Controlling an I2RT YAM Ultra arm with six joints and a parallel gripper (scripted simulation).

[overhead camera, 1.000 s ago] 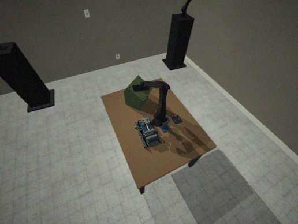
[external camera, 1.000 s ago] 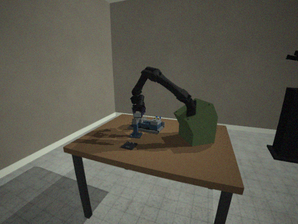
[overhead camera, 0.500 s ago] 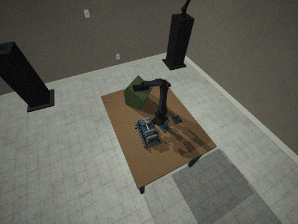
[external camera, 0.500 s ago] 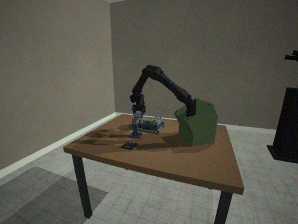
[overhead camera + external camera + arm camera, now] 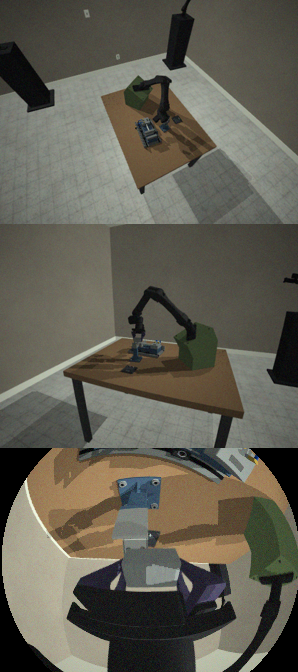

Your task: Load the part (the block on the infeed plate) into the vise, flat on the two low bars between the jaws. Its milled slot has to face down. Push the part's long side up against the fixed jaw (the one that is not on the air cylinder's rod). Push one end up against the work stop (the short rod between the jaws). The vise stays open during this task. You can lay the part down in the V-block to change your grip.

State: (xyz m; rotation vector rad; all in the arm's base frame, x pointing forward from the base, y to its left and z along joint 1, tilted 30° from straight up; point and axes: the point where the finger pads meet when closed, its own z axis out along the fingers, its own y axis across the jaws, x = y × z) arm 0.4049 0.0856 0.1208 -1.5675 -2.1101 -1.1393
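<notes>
The part is right at my hand. Also, from my hand: vise 2 cm ahead, 20 cm to the right, 14 cm below; infeed plate 2 cm behind, 18 cm to the left, 17 cm below.
</notes>
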